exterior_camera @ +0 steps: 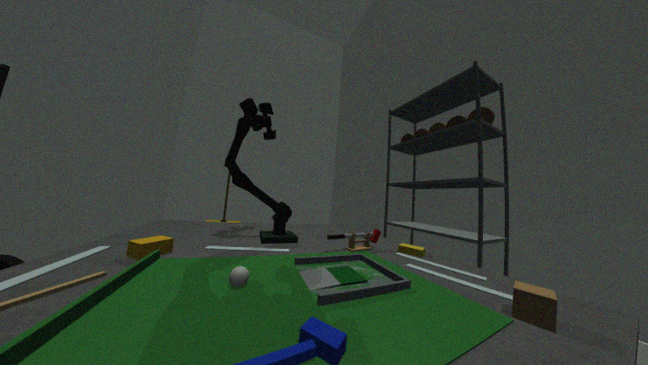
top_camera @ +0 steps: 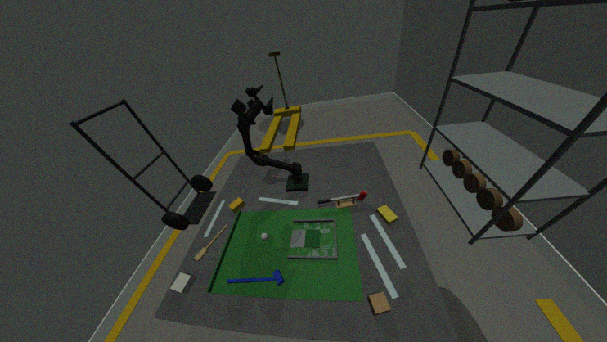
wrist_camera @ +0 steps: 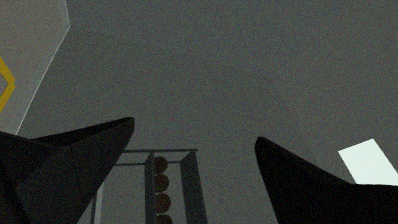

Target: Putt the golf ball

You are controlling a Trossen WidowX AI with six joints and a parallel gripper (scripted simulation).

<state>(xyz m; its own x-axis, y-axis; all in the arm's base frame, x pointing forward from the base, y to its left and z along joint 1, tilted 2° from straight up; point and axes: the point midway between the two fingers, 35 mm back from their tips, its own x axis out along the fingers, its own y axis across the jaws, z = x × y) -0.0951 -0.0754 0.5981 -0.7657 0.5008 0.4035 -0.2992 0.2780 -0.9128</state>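
The red putter is 360 mm ahead of my gripper tip, 370 mm to the left of it and 570 mm below it. Round my gripper tip: white golf ball 570 mm ahead, 90 mm to the right, 610 mm below; dark green rail 620 mm ahead, 320 mm to the right, 620 mm below; yellow block 330 mm ahead, 350 mm to the right, 610 mm below.
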